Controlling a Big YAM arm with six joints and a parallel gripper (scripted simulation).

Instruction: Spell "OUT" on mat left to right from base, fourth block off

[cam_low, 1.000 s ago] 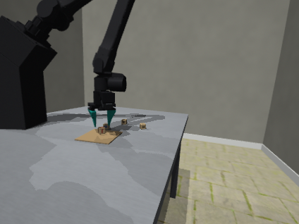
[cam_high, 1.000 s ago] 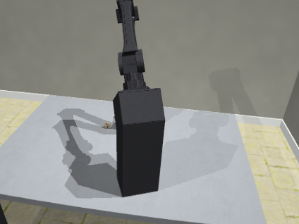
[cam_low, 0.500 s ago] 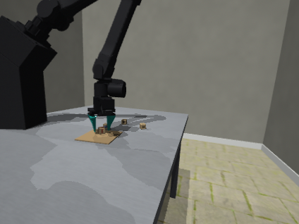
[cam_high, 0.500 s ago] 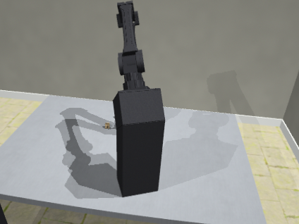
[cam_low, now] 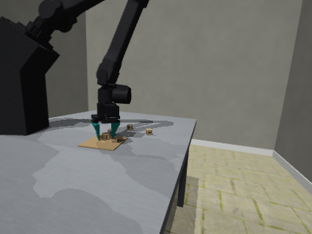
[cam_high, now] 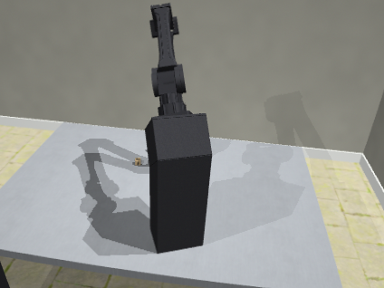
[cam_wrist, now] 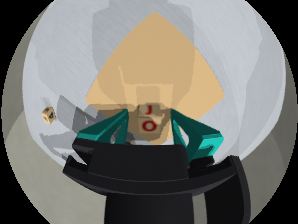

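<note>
Right now the tan mat is 20 mm ahead of my hand, 20 mm to the right of it and 10 mm below it.
</note>
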